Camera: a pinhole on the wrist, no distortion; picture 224 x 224 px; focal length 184.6 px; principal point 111.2 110.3 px. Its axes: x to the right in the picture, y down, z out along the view. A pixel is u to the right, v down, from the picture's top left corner.
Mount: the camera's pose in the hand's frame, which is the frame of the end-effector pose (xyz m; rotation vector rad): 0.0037 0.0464 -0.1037 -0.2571 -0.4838 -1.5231
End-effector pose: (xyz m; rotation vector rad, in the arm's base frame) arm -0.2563 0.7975 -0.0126 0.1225 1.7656 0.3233
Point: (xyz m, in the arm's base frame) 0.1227 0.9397 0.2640
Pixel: 145 20
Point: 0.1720 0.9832 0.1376
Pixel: 152 72
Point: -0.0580 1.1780 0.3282
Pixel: 28 28
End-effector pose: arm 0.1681 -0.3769 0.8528 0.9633 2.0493 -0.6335
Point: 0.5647 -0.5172 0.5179
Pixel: 129 151
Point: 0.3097 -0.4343 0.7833
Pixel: 170 114
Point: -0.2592 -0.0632 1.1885
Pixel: behind the camera
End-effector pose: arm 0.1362 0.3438 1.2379 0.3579 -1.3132 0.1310
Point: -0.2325 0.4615 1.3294
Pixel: 121 128
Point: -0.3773 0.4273 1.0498
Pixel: 146 30
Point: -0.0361 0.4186 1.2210
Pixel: 144 83
